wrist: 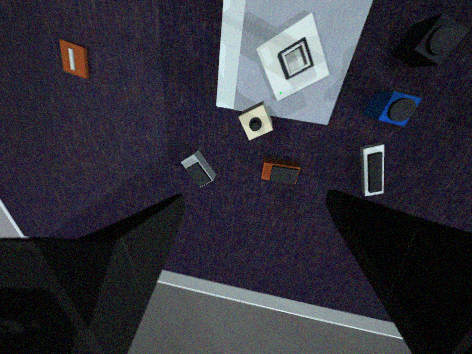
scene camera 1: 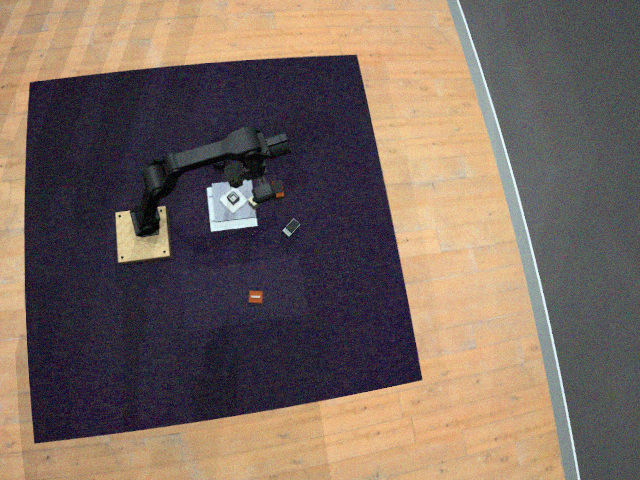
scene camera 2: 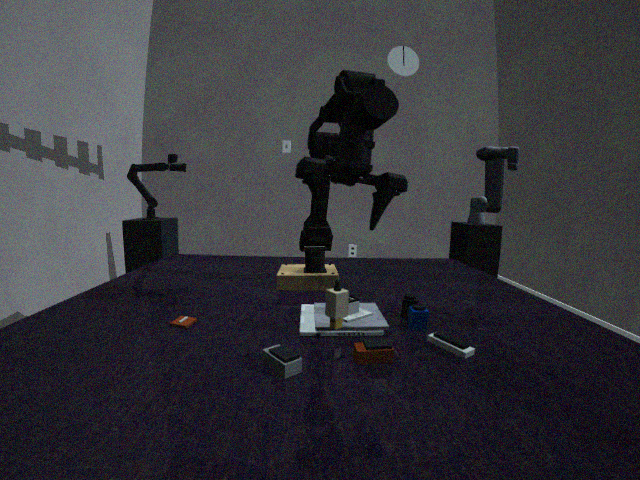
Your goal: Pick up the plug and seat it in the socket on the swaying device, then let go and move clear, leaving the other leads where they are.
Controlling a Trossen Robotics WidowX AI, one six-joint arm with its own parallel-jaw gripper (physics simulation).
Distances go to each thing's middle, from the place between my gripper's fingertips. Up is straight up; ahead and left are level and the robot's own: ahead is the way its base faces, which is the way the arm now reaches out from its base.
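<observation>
With the plug point(scene camera 2: 336, 307) as my reference, my hand is 20 mm past it, 10 mm to the left of it and 140 mm above it. The device point(scene camera 2: 364, 319) sits 100 mm behind my hand, 10 mm to the left of it and 180 mm below it. There is also a white-framed lead point(wrist: 372, 156), which from my hand is 190 mm to the left, 50 mm ahead and 200 mm below, and a blue block point(wrist: 388, 106), 160 mm to the left of my hand, 50 mm behind it and 190 mm below it.
</observation>
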